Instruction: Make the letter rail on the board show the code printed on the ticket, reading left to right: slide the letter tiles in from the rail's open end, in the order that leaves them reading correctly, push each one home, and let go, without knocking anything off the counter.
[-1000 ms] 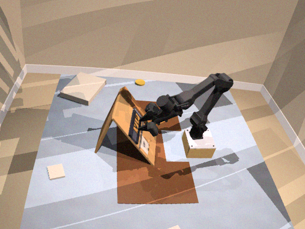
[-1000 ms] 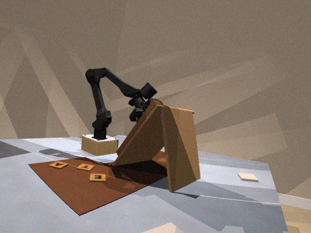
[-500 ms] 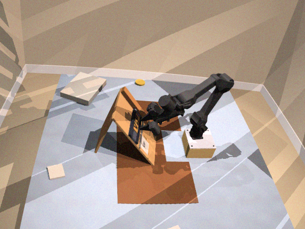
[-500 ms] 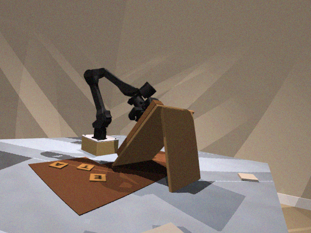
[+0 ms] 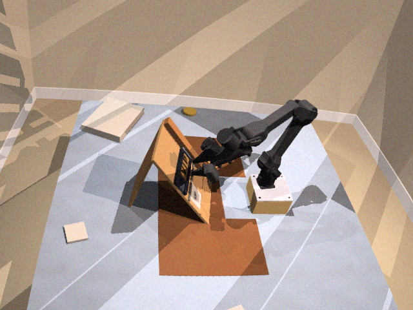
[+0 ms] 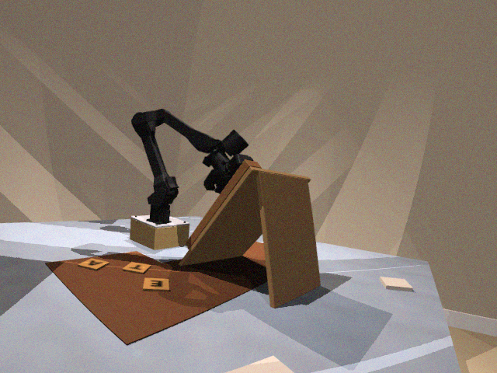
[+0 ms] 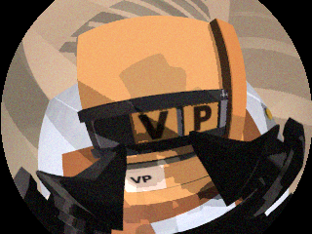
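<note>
Now: gripper tip 30 mm short of the orange letter tile, 20 mm above it and 10 mm to the left of it. From my gripper tip the other things lie so: brown mat (190 mm below, 120 mm behind, 30 mm to the right); white ticket (100 mm below, 40 mm to the left, 20 mm behind); pale square (430 mm ahead, 180 mm below, 120 mm to the left).
</note>
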